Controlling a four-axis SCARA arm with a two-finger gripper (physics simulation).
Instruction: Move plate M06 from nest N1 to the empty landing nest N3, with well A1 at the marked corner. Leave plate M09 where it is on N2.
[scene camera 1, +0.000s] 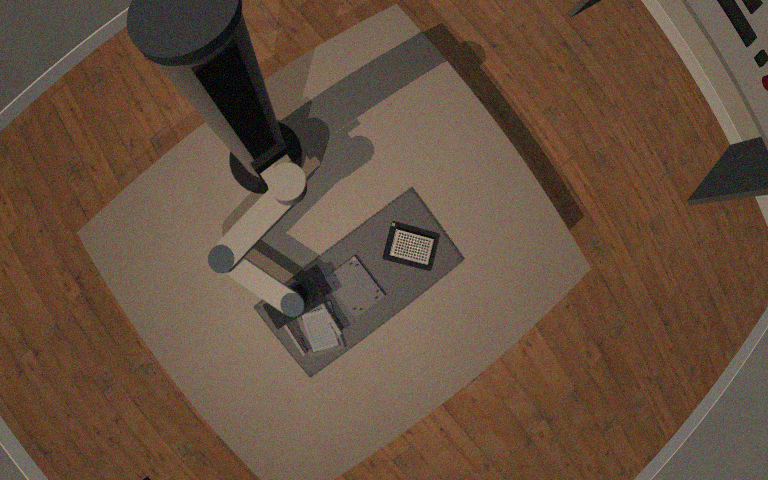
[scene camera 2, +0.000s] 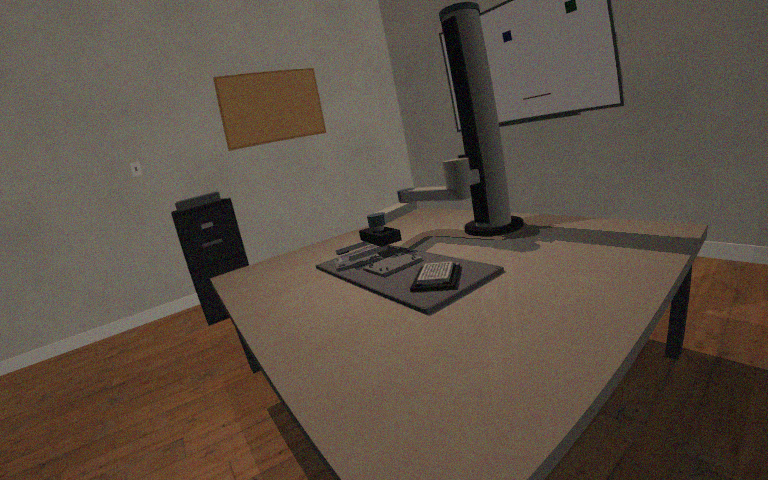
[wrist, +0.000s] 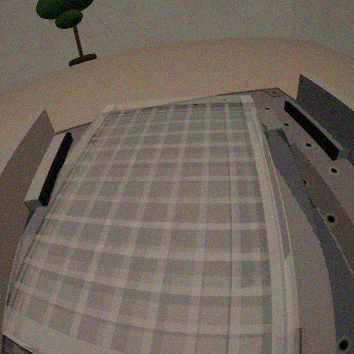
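A clear plate with a grid of square wells (scene camera 1: 321, 331) (wrist: 165, 200) lies at the left end of the grey board; its label and well A1 cannot be read. My gripper (scene camera 1: 317, 326) (wrist: 179, 98) is open, one finger on each side of this plate. In the wrist view the left pad is close to the plate's left edge, and a wider gap shows at the right pad. A pale, flat nest with small corner pins (scene camera 1: 356, 283) (scene camera 2: 390, 264) is empty in the middle. A white many-well plate (scene camera 1: 412, 247) (scene camera 2: 436, 271) sits on a black nest (scene camera 1: 433, 257) at the other end.
The grey board (scene camera 1: 419, 206) (scene camera 2: 481, 271) lies on the tan table (scene camera 1: 481, 181) (scene camera 2: 453, 362). The arm column (scene camera 1: 226, 96) (scene camera 2: 484, 130) stands behind the board. The arm's shadow falls across part of the board.
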